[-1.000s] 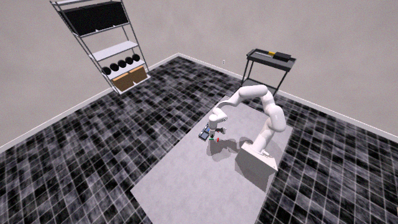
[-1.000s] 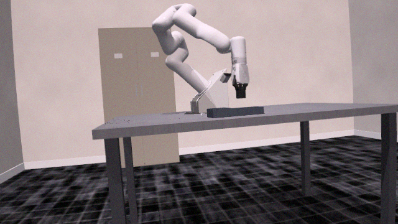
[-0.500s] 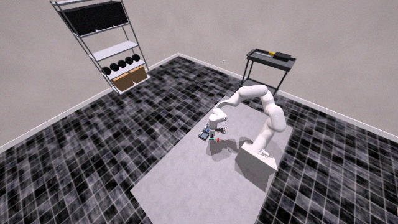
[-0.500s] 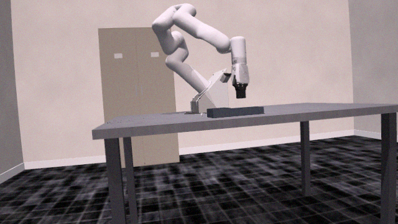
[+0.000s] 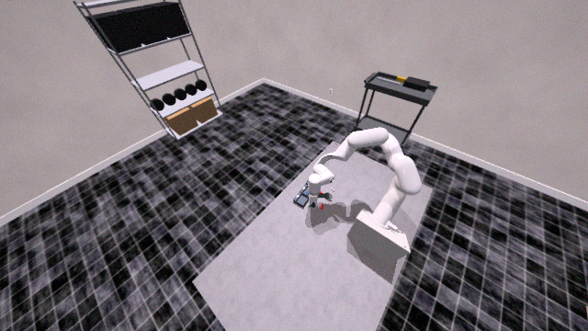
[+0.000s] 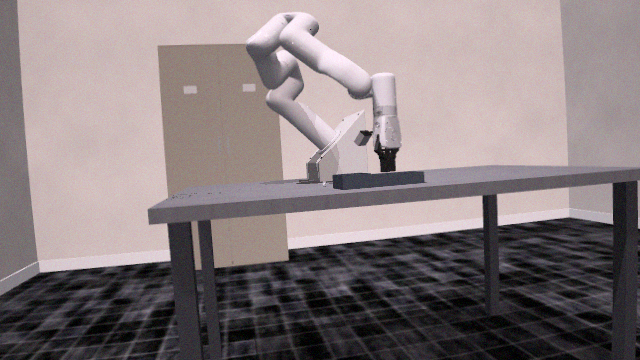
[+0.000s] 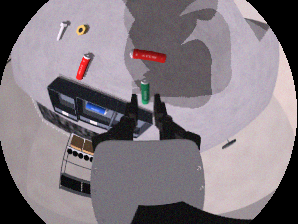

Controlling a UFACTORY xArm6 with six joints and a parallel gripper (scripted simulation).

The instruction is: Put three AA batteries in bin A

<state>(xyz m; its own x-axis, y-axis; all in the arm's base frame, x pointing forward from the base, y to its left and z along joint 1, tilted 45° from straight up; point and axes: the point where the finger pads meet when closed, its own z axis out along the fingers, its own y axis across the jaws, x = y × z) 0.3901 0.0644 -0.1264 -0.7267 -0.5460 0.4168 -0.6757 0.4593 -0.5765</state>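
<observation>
Now: hand 50 mm above the green AA battery. From my hand the other things lie so: dark two-compartment bin 110 mm ahead, 60 mm to the right, 30 mm below; red battery 120 mm to the right, 50 mm below, 30 mm ahead; blue AA battery 100 mm ahead, 60 mm to the right, 40 mm below.
</observation>
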